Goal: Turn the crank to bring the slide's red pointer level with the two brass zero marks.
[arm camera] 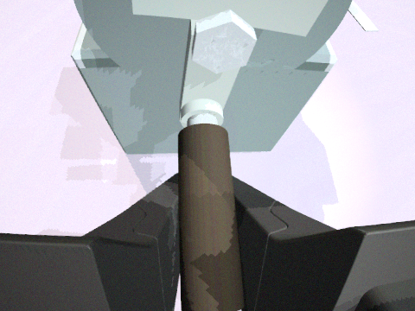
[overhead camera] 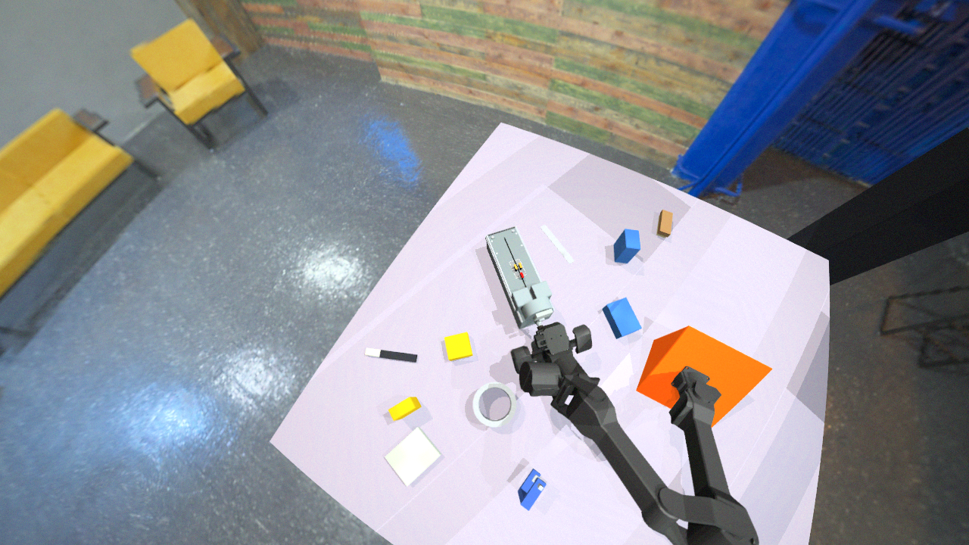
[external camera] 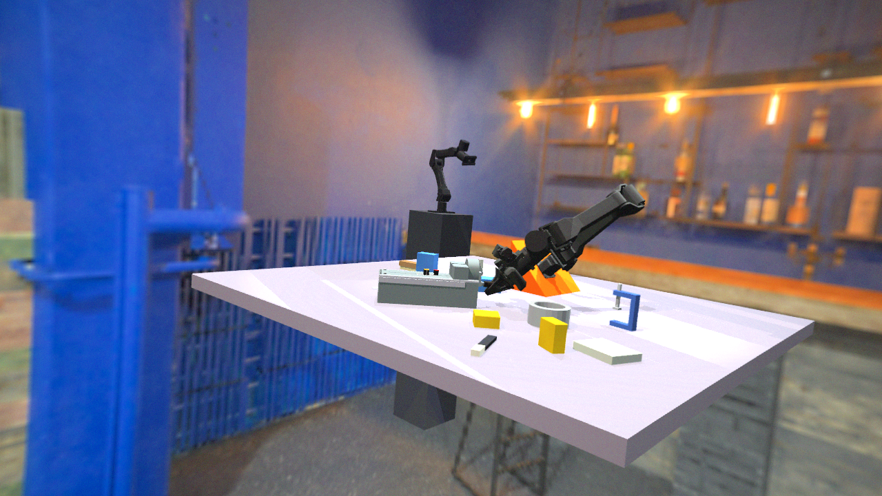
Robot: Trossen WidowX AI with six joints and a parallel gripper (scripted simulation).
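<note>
Right now the brown crank handle is 3 cm above my gripper tip, 1 cm to the left of it and 1 cm behind it. Round my gripper tip: metal strip 28 cm to the right, 7 cm ahead, 3 cm below; blue clamp 33 cm to the left, 14 cm behind, 2 cm above; red pointer 10 cm ahead, 9 cm to the right, 5 cm above.
</note>
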